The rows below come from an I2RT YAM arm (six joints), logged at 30 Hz.
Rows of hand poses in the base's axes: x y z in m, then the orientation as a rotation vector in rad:
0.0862, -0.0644, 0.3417, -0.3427, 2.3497, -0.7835
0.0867, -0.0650, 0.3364, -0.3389, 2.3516, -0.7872
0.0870, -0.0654, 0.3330, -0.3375, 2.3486, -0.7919
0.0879, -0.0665, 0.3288, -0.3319, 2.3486, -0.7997
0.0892, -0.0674, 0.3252, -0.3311, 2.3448, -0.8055
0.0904, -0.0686, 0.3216, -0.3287, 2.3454, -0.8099
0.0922, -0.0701, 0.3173, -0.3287, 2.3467, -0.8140
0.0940, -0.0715, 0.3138, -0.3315, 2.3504, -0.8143
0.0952, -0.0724, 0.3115, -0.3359, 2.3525, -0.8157
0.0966, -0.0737, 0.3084, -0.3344, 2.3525, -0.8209
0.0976, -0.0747, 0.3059, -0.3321, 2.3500, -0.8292
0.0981, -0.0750, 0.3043, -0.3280, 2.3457, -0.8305
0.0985, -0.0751, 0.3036, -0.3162, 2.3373, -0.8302
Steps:
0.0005, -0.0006, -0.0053, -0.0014, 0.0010, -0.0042
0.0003, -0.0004, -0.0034, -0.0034, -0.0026, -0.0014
0.0009, -0.0011, -0.0042, -0.0041, -0.0008, -0.0061
0.0013, -0.0009, -0.0036, -0.0044, -0.0029, -0.0011
0.0012, -0.0012, -0.0036, -0.0024, 0.0004, -0.0031
0.0018, -0.0015, -0.0043, -0.0027, 0.0017, -0.0017
0.0018, -0.0014, -0.0035, -0.0004, 0.0043, 0.0005
0.0012, -0.0009, -0.0023, -0.0018, 0.0035, 0.0017
0.0014, -0.0013, -0.0031, -0.0033, 0.0002, -0.0026
0.0010, -0.0010, -0.0025, -0.0056, -0.0019, -0.0033
0.0005, -0.0003, -0.0016, -0.0005, -0.0051, -0.0016
0.0004, -0.0001, -0.0007, 0.0019, -0.0115, -0.0047

